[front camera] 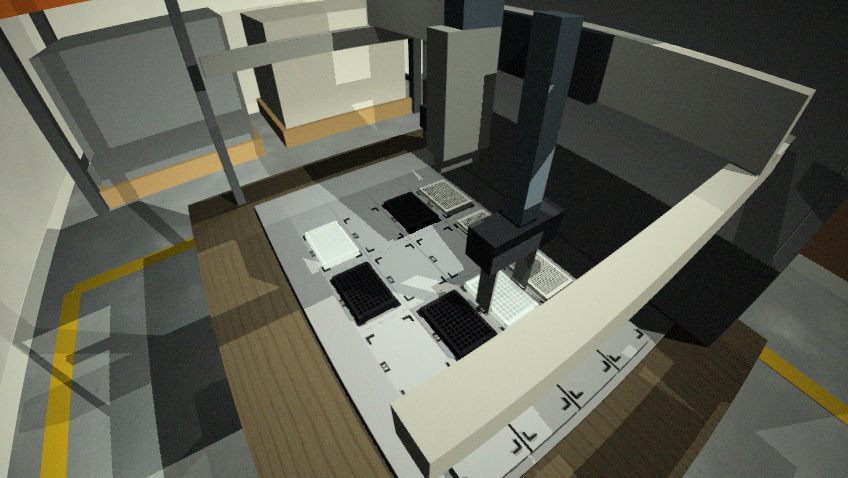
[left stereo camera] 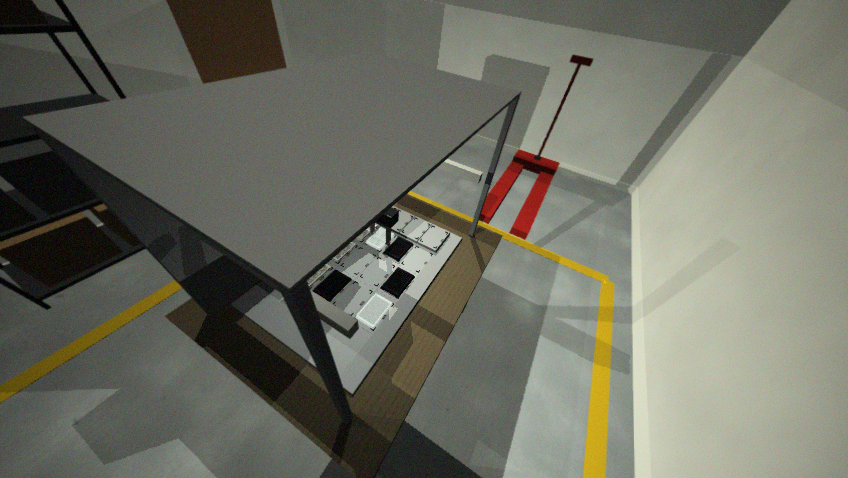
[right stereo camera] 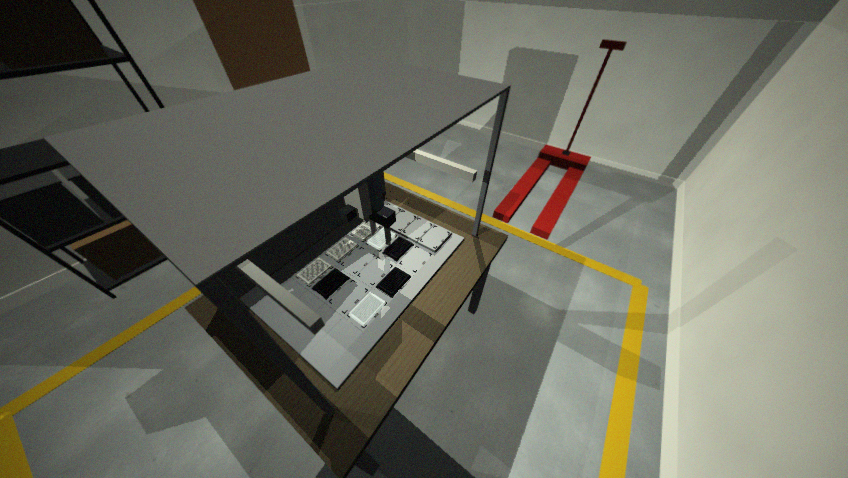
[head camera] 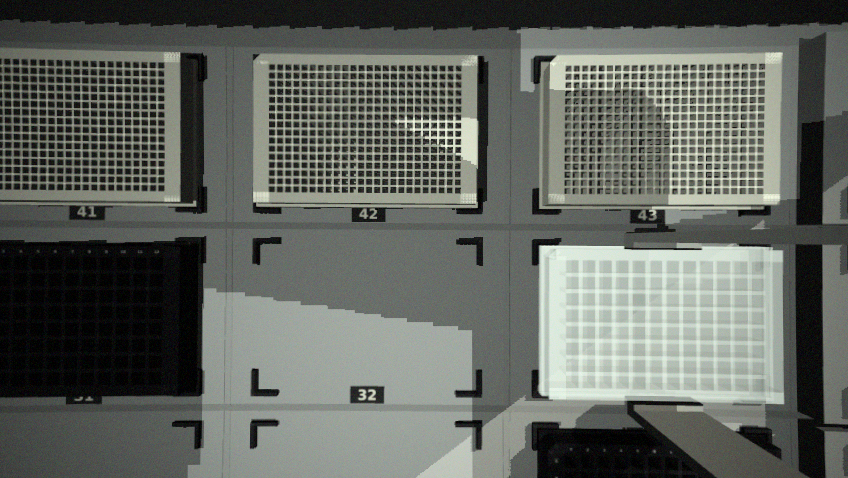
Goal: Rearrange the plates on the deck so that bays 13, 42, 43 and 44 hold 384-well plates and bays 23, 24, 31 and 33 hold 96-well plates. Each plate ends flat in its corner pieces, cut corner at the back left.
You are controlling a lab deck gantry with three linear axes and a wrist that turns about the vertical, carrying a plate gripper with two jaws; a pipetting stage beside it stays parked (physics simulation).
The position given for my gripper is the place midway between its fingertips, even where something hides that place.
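On the head camera you'd find my gripper point(head camera: 656, 322) and a black 96-well plate point(head camera: 91, 319). On the front camera there's a black 96-well plate point(front camera: 366, 295), then a black 96-well plate point(front camera: 462, 329) as well, and my gripper point(front camera: 500, 295) is in that view too.
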